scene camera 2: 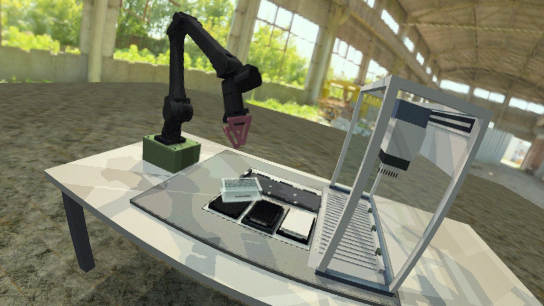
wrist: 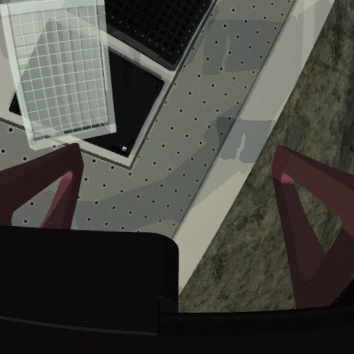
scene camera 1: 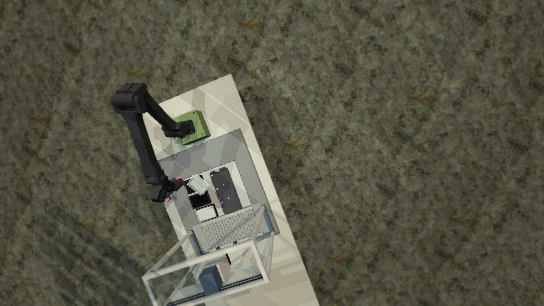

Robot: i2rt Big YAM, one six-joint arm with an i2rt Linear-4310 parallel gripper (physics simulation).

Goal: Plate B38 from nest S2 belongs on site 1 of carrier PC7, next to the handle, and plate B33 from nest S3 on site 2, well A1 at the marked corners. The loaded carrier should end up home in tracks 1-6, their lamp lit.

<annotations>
black carrier: scene camera 2; scene camera 1; not seen in the wrist view (out of frame)
same spot on black carrier: point(scene camera 1: 221, 178) = point(scene camera 2: 260, 182)
</annotations>
